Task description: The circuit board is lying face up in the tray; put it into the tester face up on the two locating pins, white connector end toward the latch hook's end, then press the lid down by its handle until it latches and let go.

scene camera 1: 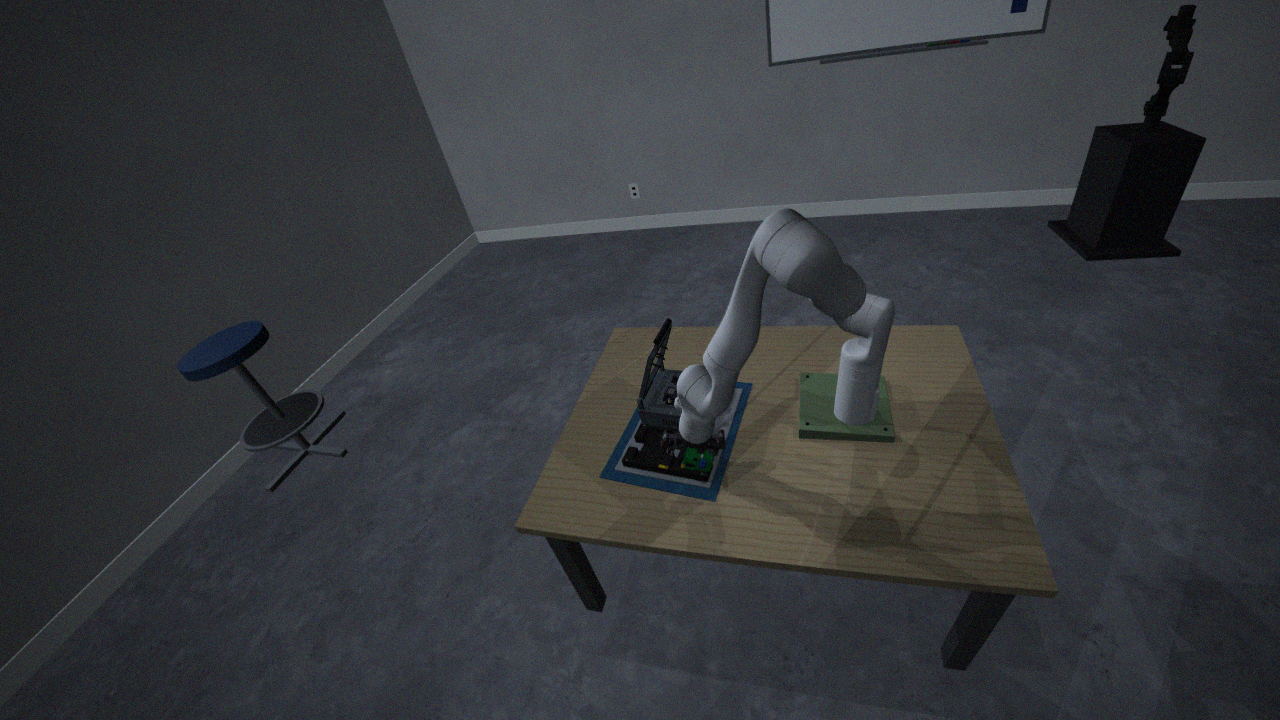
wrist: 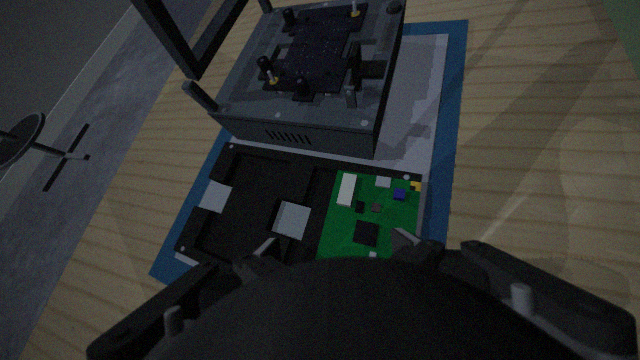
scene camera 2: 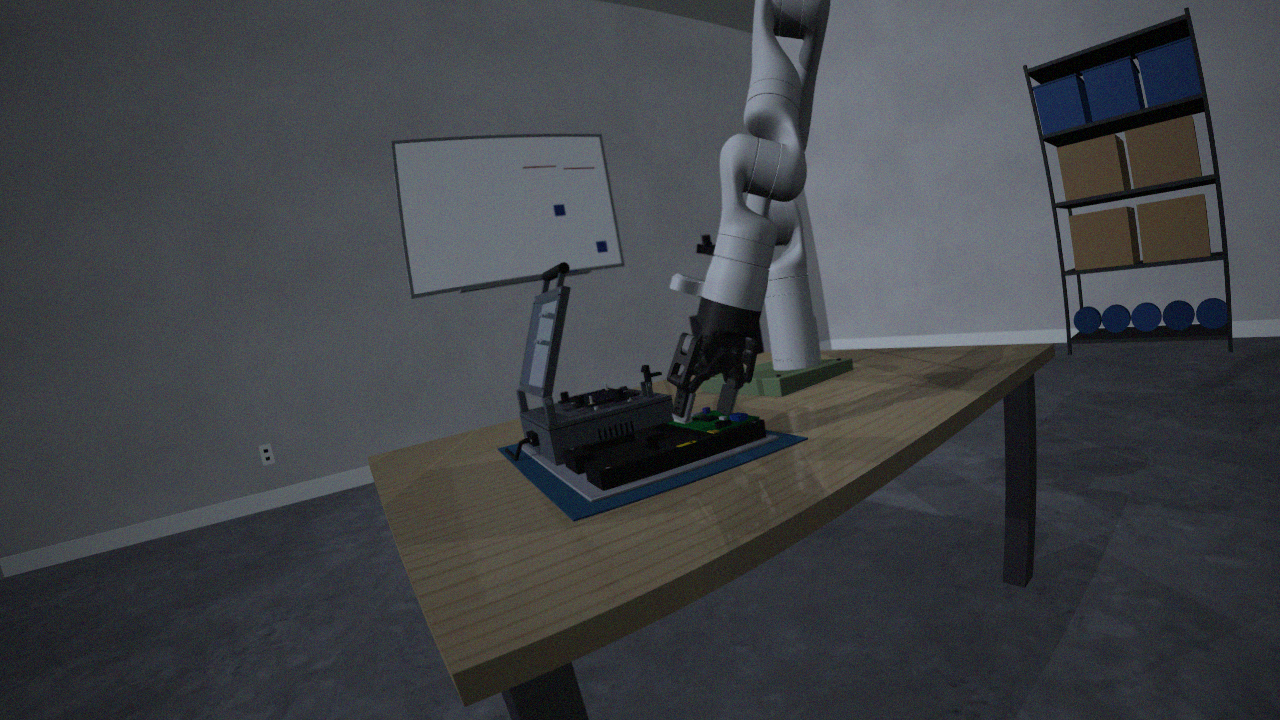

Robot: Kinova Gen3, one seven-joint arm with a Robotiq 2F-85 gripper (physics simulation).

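Where they show: gripper, between the fingertips: (scene camera 1: 690, 451) (wrist: 335, 245) (scene camera 2: 702, 416); arm's base, origin of its link: (scene camera 1: 852, 412) (scene camera 2: 796, 366).
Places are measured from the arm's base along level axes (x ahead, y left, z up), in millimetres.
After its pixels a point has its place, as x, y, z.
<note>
The green circuit board (scene camera 1: 698, 460) {372, 163, 4} (wrist: 370, 215) {366, 118, 4} lies face up in the right part of the black tray (scene camera 2: 626, 463) {533, 172, 2} (wrist: 250, 175) {500, 79, -8}. Its white connector shows at its left side in the wrist view. The tester (scene camera 1: 659, 413) {485, 31, 33} (scene camera 2: 572, 433) {515, 26, 17} (wrist: 320, 127) {410, 47, 31} stands beside the tray, its lid (scene camera 2: 542, 344) {504, -33, 137} (wrist: 172, 37) {512, 11, 106} raised. Two thin pins with yellow bases rise from its dark bed, and the latch hook (scene camera 2: 648, 377) {379, 29, 63} (wrist: 354, 65) {377, 30, 73} stands upright. My gripper (scene camera 2: 707, 411) {391, 145, 15} (wrist: 335, 245) {391, 145, 15} is open and empty, low over the tray and the board. Its body hides the board's near edge in the wrist view.
Tray and tester stand on a blue-edged mat (scene camera 1: 662, 484) {457, 217, -23} (scene camera 2: 577, 507) {603, 175, -24} (wrist: 457, 75) {273, -52, -24} on the wooden table (scene camera 1: 805, 528) {134, 319, -25} (scene camera 2: 554, 591) {702, 311, -26}. My arm's green base plate (scene camera 1: 845, 431) {26, 67, 2} (scene camera 2: 778, 385) {134, 60, -6} is to the right in scene camera 1. The raised lid is a tall obstacle at the tester's far left in scene camera 2.
</note>
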